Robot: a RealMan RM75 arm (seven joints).
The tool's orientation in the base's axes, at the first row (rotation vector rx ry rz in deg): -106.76, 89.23, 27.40
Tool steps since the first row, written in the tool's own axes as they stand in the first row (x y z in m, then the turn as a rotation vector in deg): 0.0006, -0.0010, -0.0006, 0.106, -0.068, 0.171; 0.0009, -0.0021, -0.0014, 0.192, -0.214, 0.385; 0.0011, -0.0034, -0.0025, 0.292, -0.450, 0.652; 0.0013, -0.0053, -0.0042, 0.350, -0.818, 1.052; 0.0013, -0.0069, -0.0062, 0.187, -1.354, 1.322; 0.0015, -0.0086, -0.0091, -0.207, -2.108, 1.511; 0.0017, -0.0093, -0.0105, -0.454, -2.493, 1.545
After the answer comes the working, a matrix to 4 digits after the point.
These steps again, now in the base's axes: 0.0010, -0.0008, 0.0003, 0.112, 0.045, -0.175; 0.0021, -0.0014, 0.0009, 0.300, 0.140, -0.348; 0.0032, -0.0022, 0.0019, 0.585, 0.268, -0.547; 0.0049, -0.0034, 0.0035, 1.005, 0.528, -0.781; 0.0062, -0.0046, 0.0053, 1.520, 0.873, -0.736; 0.0075, -0.0066, 0.0077, 2.184, 1.348, -0.429; 0.0080, -0.0077, 0.0088, 2.504, 1.581, -0.198
The tool's axes in the first row as the columns of a matrix, in the base's axes (rounded; the answer above uses it unrounded):
0.2262, -0.9655, 0.1292
-0.7266, -0.0789, 0.6826
-0.6488, -0.2483, -0.7193

